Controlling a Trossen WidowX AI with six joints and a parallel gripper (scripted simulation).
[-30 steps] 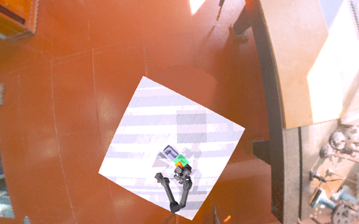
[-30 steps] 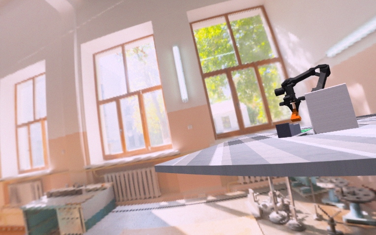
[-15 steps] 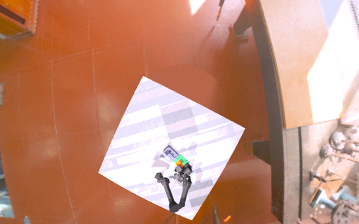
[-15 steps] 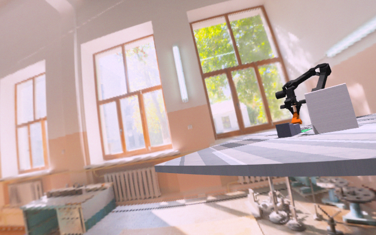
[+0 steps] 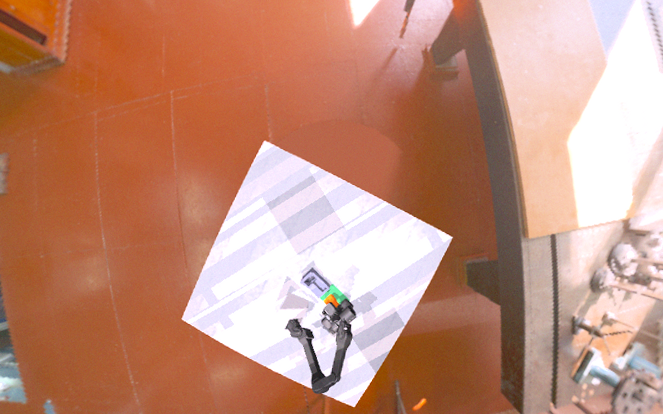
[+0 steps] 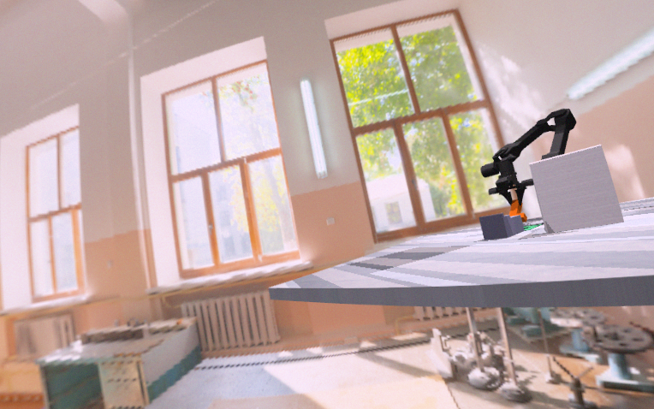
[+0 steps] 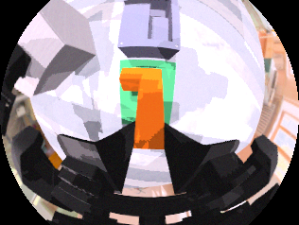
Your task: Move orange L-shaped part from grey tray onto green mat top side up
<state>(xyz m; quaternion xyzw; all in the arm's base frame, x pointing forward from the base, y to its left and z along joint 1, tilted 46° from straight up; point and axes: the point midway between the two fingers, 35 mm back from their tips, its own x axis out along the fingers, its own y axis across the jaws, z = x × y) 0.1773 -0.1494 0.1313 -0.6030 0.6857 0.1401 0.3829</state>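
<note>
Now: gripper tip 30 mm to the right of the orange L-shaped part and 30 mm above it. Also, from my gripper tip: green mat: 110 mm below, 20 mm to the left.
</note>
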